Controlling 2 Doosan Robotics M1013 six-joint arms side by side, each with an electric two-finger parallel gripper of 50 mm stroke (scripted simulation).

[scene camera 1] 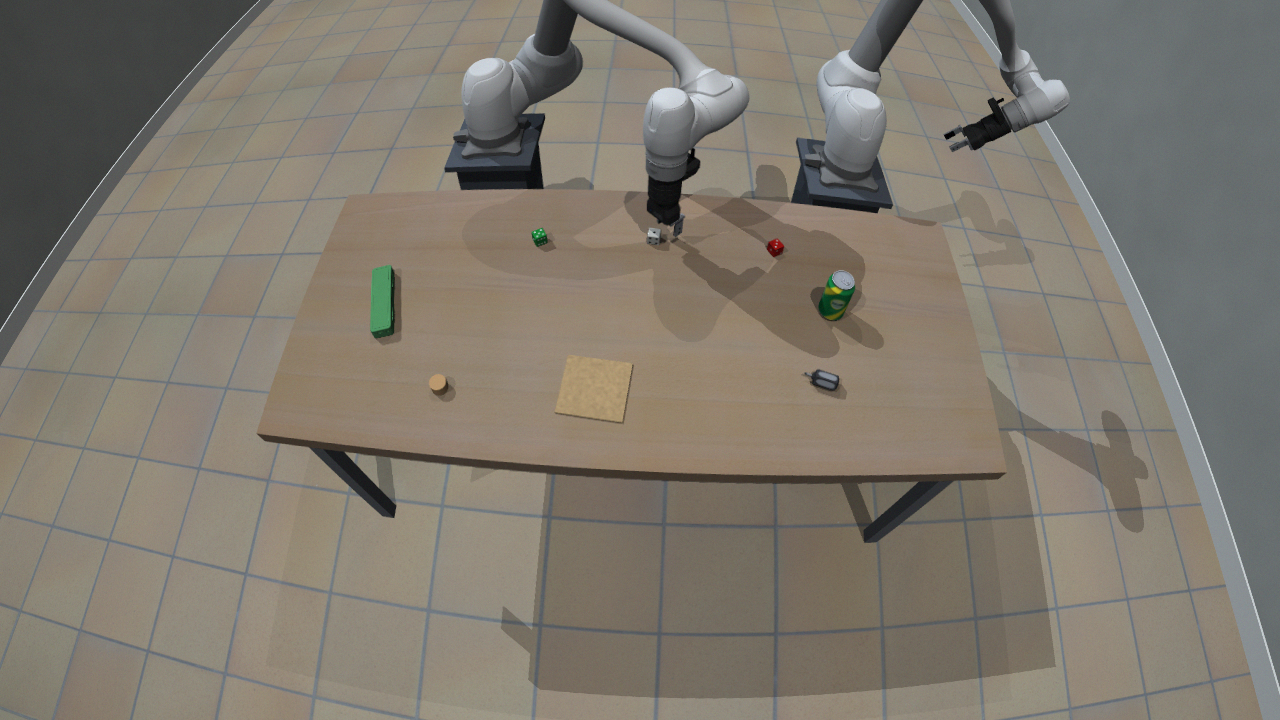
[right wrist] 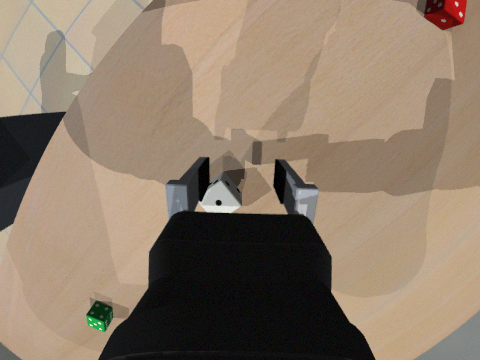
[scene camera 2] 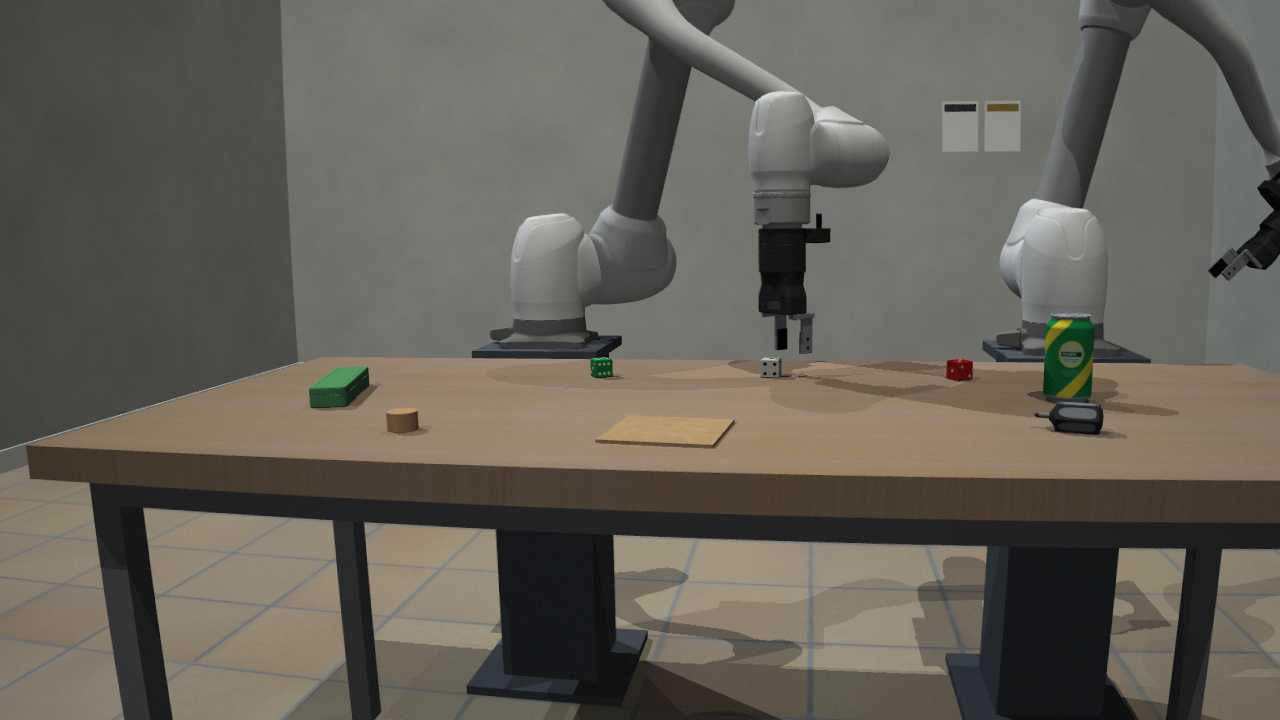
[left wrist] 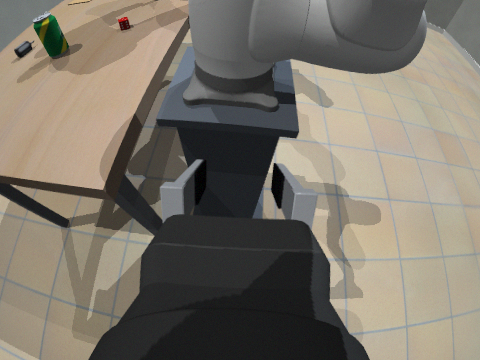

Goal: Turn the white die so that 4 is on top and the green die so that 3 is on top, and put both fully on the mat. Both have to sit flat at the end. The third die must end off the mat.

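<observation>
Left gripper (scene camera 2: 1218, 275), (scene camera 1: 947, 143), (left wrist: 239, 175). Right gripper (scene camera 2: 793, 351), (scene camera 1: 669, 227), (right wrist: 241, 171). Tan mat (scene camera 1: 593, 388), (scene camera 2: 637, 430); out of frame in the right wrist view. White die (right wrist: 223, 196); out of frame in the left wrist view.
</observation>
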